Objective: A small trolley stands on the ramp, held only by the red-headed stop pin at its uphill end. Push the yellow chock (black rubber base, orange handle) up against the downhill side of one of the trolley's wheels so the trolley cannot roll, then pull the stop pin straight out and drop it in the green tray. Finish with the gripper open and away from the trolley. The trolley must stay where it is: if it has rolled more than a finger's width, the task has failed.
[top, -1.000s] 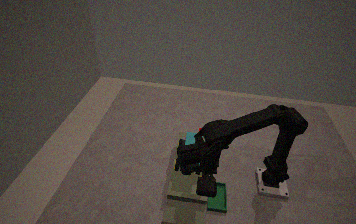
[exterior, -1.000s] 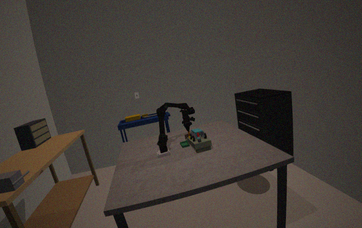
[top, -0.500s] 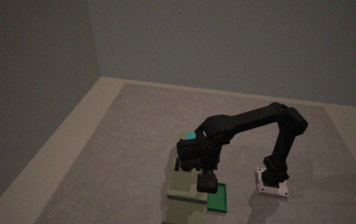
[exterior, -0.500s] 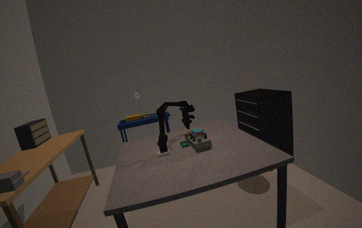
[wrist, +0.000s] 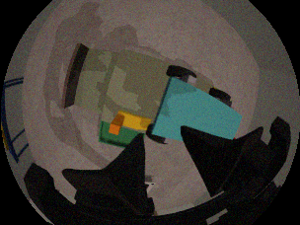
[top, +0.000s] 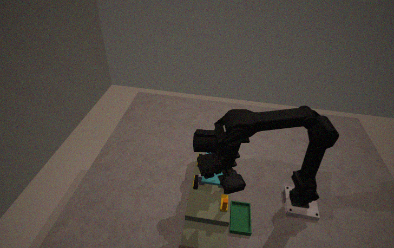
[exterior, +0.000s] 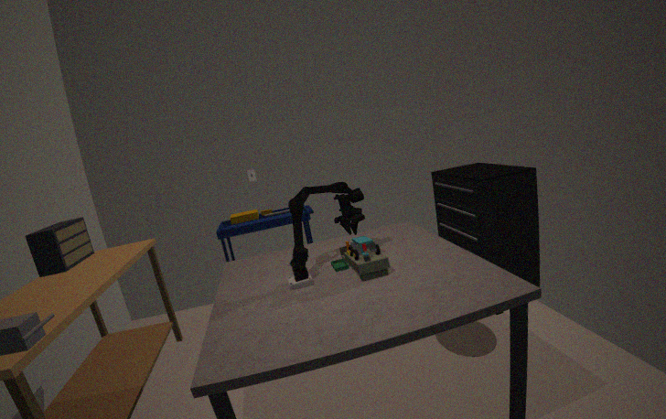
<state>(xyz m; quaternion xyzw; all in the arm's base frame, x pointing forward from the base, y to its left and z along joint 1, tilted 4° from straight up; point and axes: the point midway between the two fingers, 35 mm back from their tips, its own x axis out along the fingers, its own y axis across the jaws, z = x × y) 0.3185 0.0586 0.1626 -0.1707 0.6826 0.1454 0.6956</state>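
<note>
The red-headed stop pin is 19 cm to the right of my gripper tip and 4 cm below it. Also, from my gripper tip: yellow chock: 9 cm below, 3 cm behind, 2 cm to the left; then green tray: 17 cm below, 9 cm behind, 3 cm to the left; then trolley: 8 cm to the right, 6 cm below, 2 cm ahead.
</note>
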